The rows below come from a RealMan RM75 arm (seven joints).
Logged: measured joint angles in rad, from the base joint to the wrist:
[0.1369, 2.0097, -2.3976, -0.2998, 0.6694, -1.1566, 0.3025]
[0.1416, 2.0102, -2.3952, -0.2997, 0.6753, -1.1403, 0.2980]
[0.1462, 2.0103, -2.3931, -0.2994, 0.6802, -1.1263, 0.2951]
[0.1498, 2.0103, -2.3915, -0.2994, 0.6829, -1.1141, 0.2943]
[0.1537, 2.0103, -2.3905, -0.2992, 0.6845, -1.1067, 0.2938]
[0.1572, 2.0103, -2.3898, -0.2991, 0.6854, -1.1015, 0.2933]
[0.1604, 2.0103, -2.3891, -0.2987, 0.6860, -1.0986, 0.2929]
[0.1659, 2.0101, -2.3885, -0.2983, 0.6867, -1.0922, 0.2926]
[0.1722, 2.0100, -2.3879, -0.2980, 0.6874, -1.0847, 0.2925]
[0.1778, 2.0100, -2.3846, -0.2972, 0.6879, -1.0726, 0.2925]
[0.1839, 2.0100, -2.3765, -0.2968, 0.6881, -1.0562, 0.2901]
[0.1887, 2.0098, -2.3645, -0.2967, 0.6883, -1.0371, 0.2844]
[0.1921, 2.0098, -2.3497, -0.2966, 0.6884, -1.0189, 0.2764]
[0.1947, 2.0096, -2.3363, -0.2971, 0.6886, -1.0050, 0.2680]
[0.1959, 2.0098, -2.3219, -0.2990, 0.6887, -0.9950, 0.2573]
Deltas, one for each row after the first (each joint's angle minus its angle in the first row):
[0.0047, 0.0005, 0.0024, 0.0001, 0.0059, 0.0163, -0.0045]
[0.0093, 0.0006, 0.0045, 0.0004, 0.0108, 0.0303, -0.0074]
[0.0129, 0.0006, 0.0061, 0.0004, 0.0135, 0.0425, -0.0082]
[0.0168, 0.0006, 0.0071, 0.0006, 0.0151, 0.0499, -0.0087]
[0.0203, 0.0006, 0.0078, 0.0007, 0.0160, 0.0551, -0.0092]
[0.0235, 0.0006, 0.0085, 0.0011, 0.0166, 0.0580, -0.0096]
[0.0290, 0.0004, 0.0091, 0.0015, 0.0173, 0.0644, -0.0099]
[0.0353, 0.0003, 0.0097, 0.0018, 0.0180, 0.0719, -0.0100]
[0.0409, 0.0003, 0.0130, 0.0026, 0.0185, 0.0840, -0.0100]
[0.0470, 0.0003, 0.0211, 0.0030, 0.0187, 0.1004, -0.0124]
[0.0518, 0.0001, 0.0331, 0.0031, 0.0189, 0.1195, -0.0181]
[0.0552, 0.0001, 0.0479, 0.0032, 0.0190, 0.1377, -0.0261]
[0.0578, -0.0001, 0.0613, 0.0027, 0.0192, 0.1516, -0.0345]
[0.0590, 0.0001, 0.0757, 0.0008, 0.0193, 0.1616, -0.0452]

